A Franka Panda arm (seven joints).
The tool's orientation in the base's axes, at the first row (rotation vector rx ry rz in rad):
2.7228, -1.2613, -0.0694
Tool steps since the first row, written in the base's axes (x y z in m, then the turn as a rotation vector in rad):
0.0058, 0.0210, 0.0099, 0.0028, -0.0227, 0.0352
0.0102, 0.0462, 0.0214, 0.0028, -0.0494, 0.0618
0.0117, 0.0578, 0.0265, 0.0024, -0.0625, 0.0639
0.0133, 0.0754, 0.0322, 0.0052, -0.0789, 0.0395
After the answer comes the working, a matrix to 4 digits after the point.
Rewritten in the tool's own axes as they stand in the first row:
-0.0121, -0.0164, -0.0126, 0.0197, 0.0175, -0.0327
-0.0282, -0.0341, -0.0271, 0.0405, 0.0385, -0.0561
-0.0360, -0.0419, -0.0336, 0.0503, 0.0474, -0.0567
-0.0483, -0.0535, -0.0413, 0.0641, 0.0522, -0.0311

The tool's axes in the first row as the columns of a matrix, in the base's axes (rounded; the answer above uses it unrounded):
0.6475, -0.7554, -0.1004
-0.7619, -0.6388, -0.1073
0.0169, 0.1460, -0.9891

